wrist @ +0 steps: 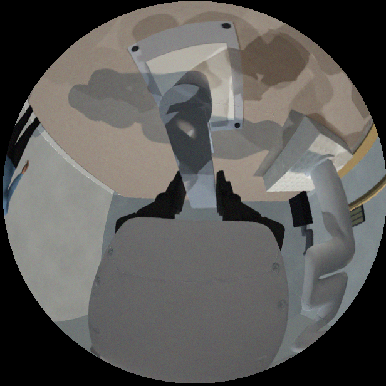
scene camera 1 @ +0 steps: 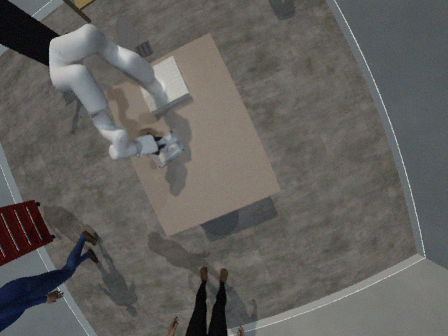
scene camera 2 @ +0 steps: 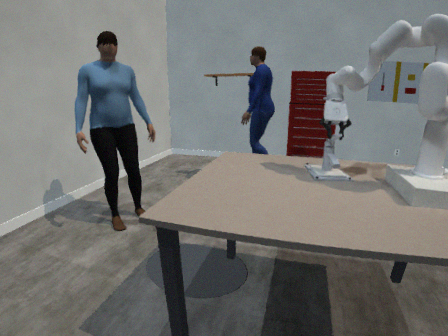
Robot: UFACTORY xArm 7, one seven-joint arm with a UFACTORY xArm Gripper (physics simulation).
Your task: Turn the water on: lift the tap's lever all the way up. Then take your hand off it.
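Places are measured from the arm's base along level axes (x ahead, y left, z up), in metres.
Pixels of known places: gripper, between the fingertips: (scene camera 1: 163, 142) (scene camera 2: 335, 138); arm's base, origin of its link: (scene camera 1: 156, 89) (scene camera 2: 426, 174).
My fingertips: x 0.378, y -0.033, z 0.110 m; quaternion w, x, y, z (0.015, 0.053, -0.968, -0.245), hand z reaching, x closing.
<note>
For each thing: its top centre in the pictures, then the offset to it from my fingertips. "*": a spot on its surface instead. Level surfaces: height alone.
- tap, a spot on its surface: (scene camera 2: 328, 157) * dy -0.021, dx +0.019, dz -0.089 m
- flat white base plate, a spot on its surface: (scene camera 2: 326, 175) * dy +0.022, dx +0.021, dz -0.160 m
- table, height of its surface: dz -0.174 m
The tap (scene camera 2: 328, 157) is pale grey and stands upright on a flat white base plate (scene camera 2: 326, 175) (wrist: 185, 35) on the table (scene camera 1: 220, 145) (scene camera 2: 240, 200) (wrist: 100, 160). Its lever (wrist: 201, 195) runs from the top of the tap to between my fingers, and in the wrist view its far end shows close to my palm. The lever looks steeply raised. My gripper (scene camera 1: 161, 144) (scene camera 2: 335, 136) (wrist: 200, 181) is shut on the lever, with one black finger on each side of it, above the base plate. Part of the tap's body is hidden under the lever in the wrist view.
The white block (scene camera 1: 176, 80) (scene camera 2: 420, 192) under my arm stands on the table beside the tap. A red cabinet (scene camera 1: 20, 232) (scene camera 2: 305, 125) and a person in blue (scene camera 1: 35, 290) (scene camera 2: 262, 95) are beyond the table. Another person (scene camera 2: 111, 95) stands off the table's end.
</note>
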